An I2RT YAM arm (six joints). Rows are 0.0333 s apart.
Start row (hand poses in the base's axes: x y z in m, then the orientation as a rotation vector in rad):
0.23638, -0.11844, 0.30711, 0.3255, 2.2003, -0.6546
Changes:
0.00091, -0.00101, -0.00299, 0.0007, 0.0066, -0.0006
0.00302, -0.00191, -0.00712, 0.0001, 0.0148, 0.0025
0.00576, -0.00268, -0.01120, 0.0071, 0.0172, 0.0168
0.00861, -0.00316, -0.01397, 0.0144, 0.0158, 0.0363
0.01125, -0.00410, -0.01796, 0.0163, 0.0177, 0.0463
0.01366, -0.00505, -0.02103, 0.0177, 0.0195, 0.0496
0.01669, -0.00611, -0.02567, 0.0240, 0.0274, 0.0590
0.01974, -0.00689, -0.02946, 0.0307, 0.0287, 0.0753
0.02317, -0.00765, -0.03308, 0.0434, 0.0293, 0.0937
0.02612, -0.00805, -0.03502, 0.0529, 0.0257, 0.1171
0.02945, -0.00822, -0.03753, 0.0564, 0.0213, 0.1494
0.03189, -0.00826, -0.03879, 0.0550, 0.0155, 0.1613
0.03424, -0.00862, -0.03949, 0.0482, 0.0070, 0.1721
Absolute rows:
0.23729, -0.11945, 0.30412, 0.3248, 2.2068, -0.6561
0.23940, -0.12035, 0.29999, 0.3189, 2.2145, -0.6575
0.24214, -0.12112, 0.29591, 0.3058, 2.2199, -0.6428
0.24499, -0.12160, 0.29314, 0.2880, 2.2217, -0.6237
0.24763, -0.12254, 0.28915, 0.2773, 2.2244, -0.6167
0.25004, -0.12349, 0.28608, 0.2738, 2.2266, -0.6139
0.25307, -0.12455, 0.28144, 0.2643, 2.2366, -0.6041
0.25612, -0.12533, 0.27765, 0.2491, 2.2404, -0.5882
0.25955, -0.12609, 0.27403, 0.2348, 2.2456, -0.5644
0.26250, -0.12649, 0.27209, 0.2144, 2.2452, -0.5401
0.26583, -0.12666, 0.26958, 0.1814, 2.2413, -0.5172
0.26827, -0.12670, 0.26832, 0.1691, 2.2348, -0.5106
0.27062, -0.12706, 0.26762, 0.1561, 2.2238, -0.5098

